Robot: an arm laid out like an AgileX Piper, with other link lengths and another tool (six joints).
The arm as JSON. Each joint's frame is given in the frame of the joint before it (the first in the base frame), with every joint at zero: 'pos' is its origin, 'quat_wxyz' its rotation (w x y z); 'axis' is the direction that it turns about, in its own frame. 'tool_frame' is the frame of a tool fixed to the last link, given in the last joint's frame.
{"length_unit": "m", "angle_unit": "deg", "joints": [
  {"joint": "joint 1", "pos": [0.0, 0.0, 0.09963], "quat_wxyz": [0.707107, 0.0, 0.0, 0.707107], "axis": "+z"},
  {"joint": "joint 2", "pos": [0.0, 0.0, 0.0], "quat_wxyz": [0.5, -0.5, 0.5, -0.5], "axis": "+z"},
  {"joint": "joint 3", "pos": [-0.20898, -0.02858, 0.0], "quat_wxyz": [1.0, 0.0, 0.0, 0.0], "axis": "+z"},
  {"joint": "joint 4", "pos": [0.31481, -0.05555, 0.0], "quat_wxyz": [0.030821, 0.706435, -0.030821, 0.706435], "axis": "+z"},
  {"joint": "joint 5", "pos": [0.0, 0.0, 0.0], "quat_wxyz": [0.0, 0.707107, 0.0, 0.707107], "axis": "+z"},
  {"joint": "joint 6", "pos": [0.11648, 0.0, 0.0], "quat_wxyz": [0.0, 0.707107, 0.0, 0.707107], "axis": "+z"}
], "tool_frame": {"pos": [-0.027, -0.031, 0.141], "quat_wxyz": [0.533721, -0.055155, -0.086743, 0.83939]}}
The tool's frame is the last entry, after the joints.
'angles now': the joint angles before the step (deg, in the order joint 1, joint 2, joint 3, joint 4, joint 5, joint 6). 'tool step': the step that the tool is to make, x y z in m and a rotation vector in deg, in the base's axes. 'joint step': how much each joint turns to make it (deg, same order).
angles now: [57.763, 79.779, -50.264, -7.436, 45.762, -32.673]
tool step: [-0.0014, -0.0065, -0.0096, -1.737, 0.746, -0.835]
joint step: [0.009, 1.466, -0.001, -0.705, 0.519, 1.149]
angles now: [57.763, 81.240, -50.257, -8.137, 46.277, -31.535]
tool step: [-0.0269, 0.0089, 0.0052, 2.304, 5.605, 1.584]
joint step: [-0.002, -2.234, -0.097, 8.532, 3.098, -5.619]
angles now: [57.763, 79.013, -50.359, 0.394, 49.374, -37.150]
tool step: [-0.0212, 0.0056, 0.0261, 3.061, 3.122, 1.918]
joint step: [-0.005, -5.428, -0.008, 5.726, 4.693, -3.900]
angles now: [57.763, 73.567, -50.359, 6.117, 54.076, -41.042]
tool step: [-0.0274, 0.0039, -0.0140, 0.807, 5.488, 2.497]
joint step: [0.008, 0.308, 1.738, 6.776, 0.862, -4.830]
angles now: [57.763, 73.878, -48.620, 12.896, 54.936, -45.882]
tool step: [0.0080, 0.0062, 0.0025, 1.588, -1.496, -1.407]
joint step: [0.006, -0.013, 0.006, -0.615, -2.403, 1.203]
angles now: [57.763, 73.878, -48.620, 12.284, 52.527, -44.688]
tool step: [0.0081, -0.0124, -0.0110, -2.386, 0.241, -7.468]
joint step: [-0.004, 1.746, 0.003, -4.003, -0.920, 9.260]
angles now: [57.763, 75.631, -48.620, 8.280, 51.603, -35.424]
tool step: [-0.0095, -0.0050, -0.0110, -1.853, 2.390, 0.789]
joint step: [0.002, 1.649, -0.008, 1.362, 1.362, -1.170]
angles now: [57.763, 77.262, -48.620, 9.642, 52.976, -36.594]
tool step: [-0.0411, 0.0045, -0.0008, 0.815, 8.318, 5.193]
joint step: [-0.004, 0.000, 0.004, 9.265, 5.550, -7.974]
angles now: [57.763, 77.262, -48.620, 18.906, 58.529, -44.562]
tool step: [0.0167, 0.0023, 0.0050, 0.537, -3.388, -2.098]
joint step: [0.002, -0.506, -0.418, -3.085, -2.156, 2.862]
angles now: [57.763, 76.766, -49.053, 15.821, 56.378, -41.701]
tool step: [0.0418, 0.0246, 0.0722, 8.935, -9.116, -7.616]
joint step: [0.006, -7.016, -4.249, -5.979, -2.959, 9.379]
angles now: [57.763, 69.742, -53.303, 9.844, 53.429, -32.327]
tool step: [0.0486, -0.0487, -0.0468, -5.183, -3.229, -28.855]
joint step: [-0.113, 6.690, 2.494, -22.220, -5.948, 38.256]
